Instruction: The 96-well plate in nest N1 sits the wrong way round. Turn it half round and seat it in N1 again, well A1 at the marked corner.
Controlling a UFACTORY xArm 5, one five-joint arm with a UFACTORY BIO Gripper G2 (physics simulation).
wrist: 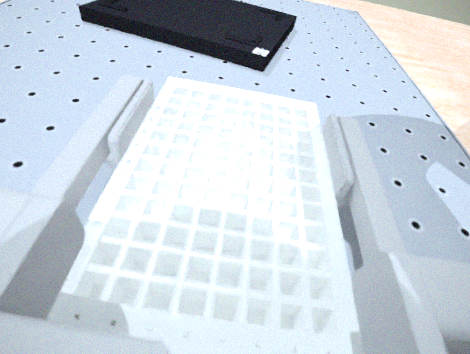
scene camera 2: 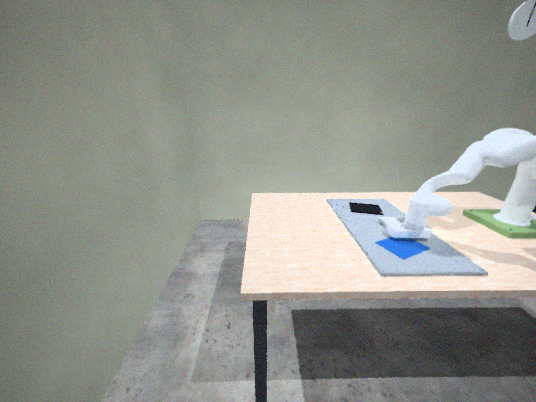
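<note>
The white 96-well plate (wrist: 227, 215) lies lengthwise in the middle of the wrist view, wells up. The marks along its near edge are too faint to read. In the scene view the hand hides it. My gripper (wrist: 234, 137) (scene camera 2: 401, 235) is shut on the plate, with one finger pad against each long side. In the scene view it is low over the grey board. A black nest block (wrist: 187, 25) (scene camera 2: 366, 208) lies beyond the plate's far end, with a white mark at its near right corner. No nest can be made out under the plate.
The grey perforated board (scene camera 2: 430, 262) (wrist: 345, 65) lies on the wooden table (scene camera 2: 295, 240). A flat blue square (scene camera 2: 403, 248) lies on the board beside the hand. The arm's green base plate (scene camera 2: 485, 220) is at the right.
</note>
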